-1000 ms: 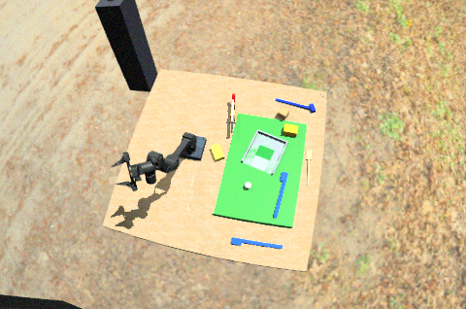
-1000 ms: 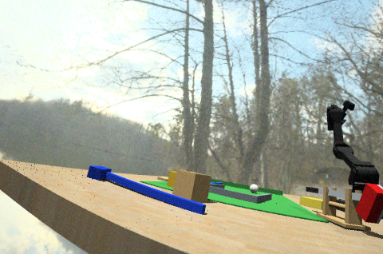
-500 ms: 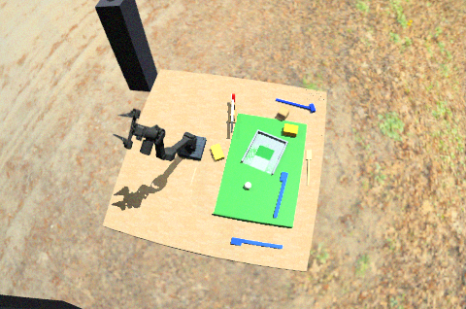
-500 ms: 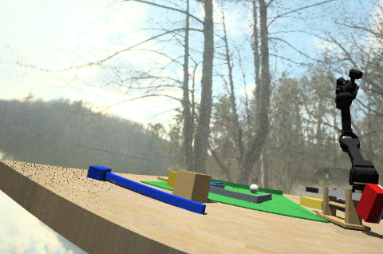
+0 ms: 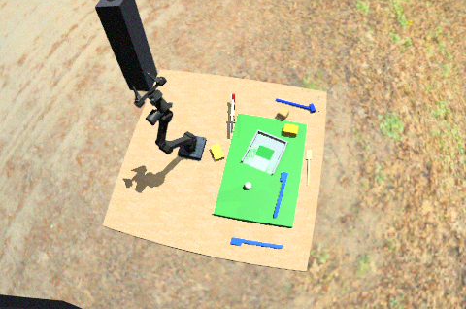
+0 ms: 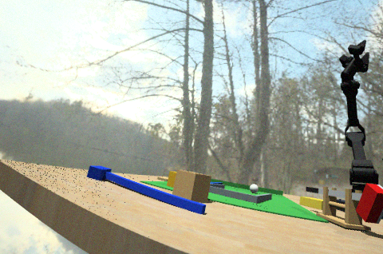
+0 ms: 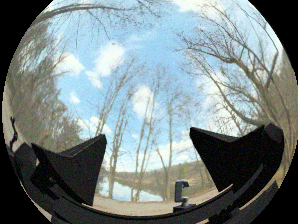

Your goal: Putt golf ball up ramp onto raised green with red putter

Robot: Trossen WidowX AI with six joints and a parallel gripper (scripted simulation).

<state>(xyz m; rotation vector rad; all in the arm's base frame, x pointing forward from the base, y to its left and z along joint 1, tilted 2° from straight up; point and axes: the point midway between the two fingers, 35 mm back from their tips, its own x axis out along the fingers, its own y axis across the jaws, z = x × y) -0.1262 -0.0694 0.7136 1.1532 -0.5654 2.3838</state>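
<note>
My gripper tip is 730 mm above the red putter, 350 mm to the right of it and 340 mm short of it. Also, from my gripper tip: green mat (780 mm below, 600 mm ahead, 10 mm to the left); then brown block (750 mm below, 680 mm ahead, 420 mm to the left); then white golf ball (760 mm below, 520 mm ahead, 130 mm to the right).
</note>
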